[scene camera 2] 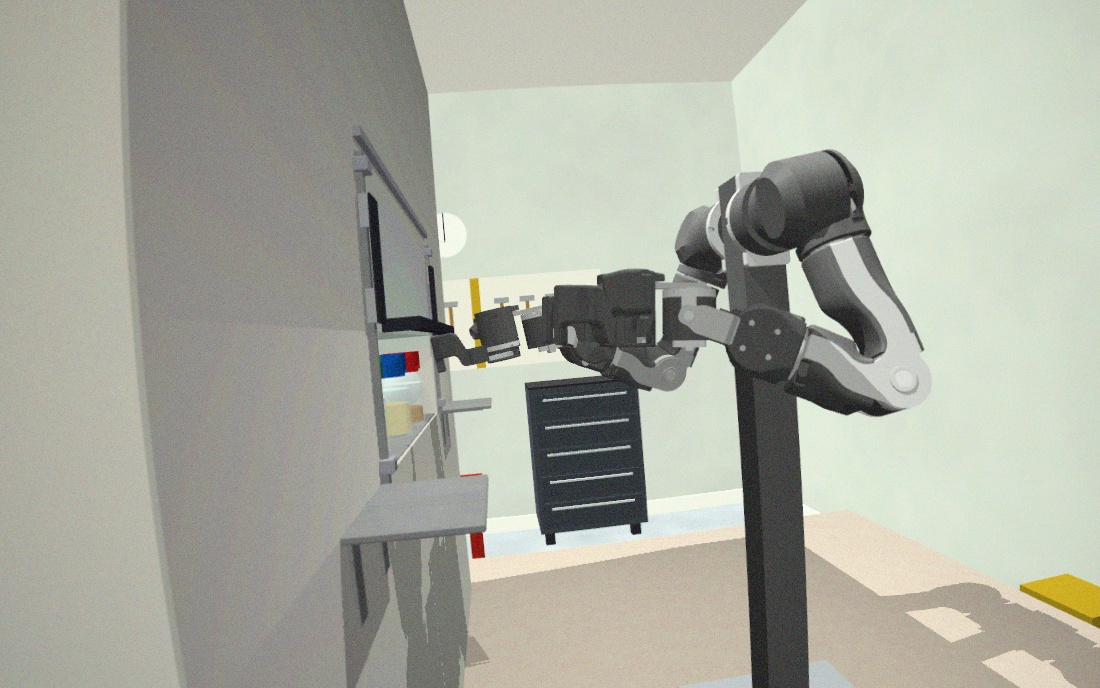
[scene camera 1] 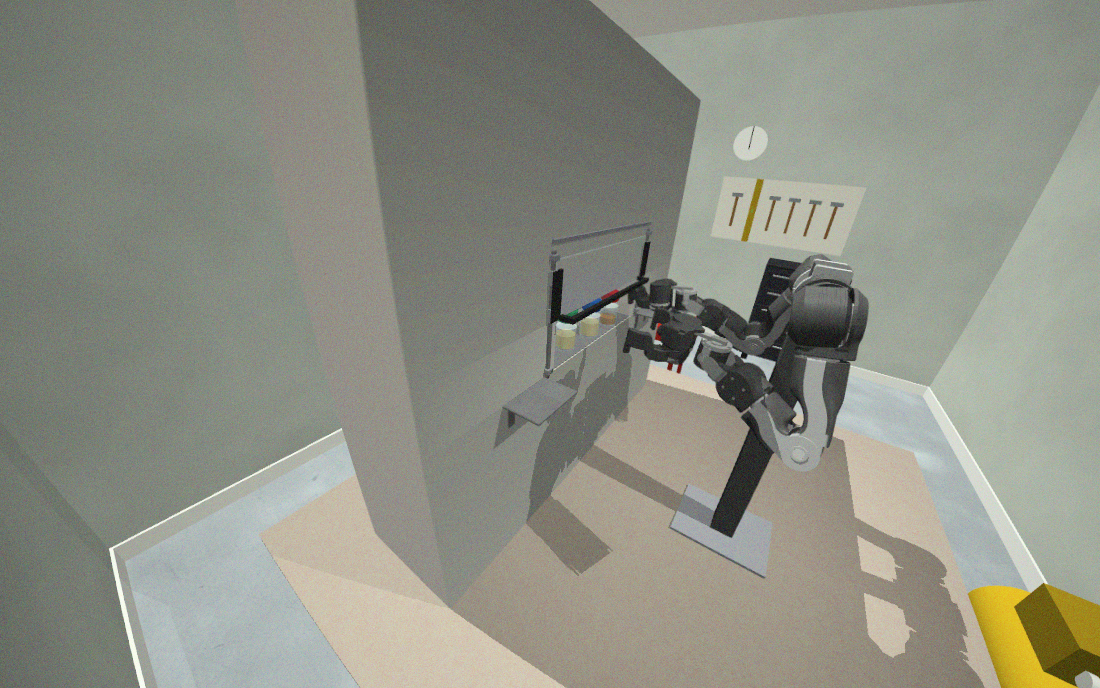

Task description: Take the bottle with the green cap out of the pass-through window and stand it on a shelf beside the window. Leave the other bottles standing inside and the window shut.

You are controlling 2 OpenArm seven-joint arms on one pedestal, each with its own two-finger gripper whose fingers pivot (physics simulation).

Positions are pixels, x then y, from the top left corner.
The left gripper shows in scene camera 2 and in scene camera 1. The right gripper shows in scene camera 2 (434,355) and in scene camera 1 (628,294). The same spot on the left gripper: (scene camera 2: 584,307) is (scene camera 1: 637,342). The same spot on a robot pedestal: (scene camera 1: 753,458) is (scene camera 2: 781,525).
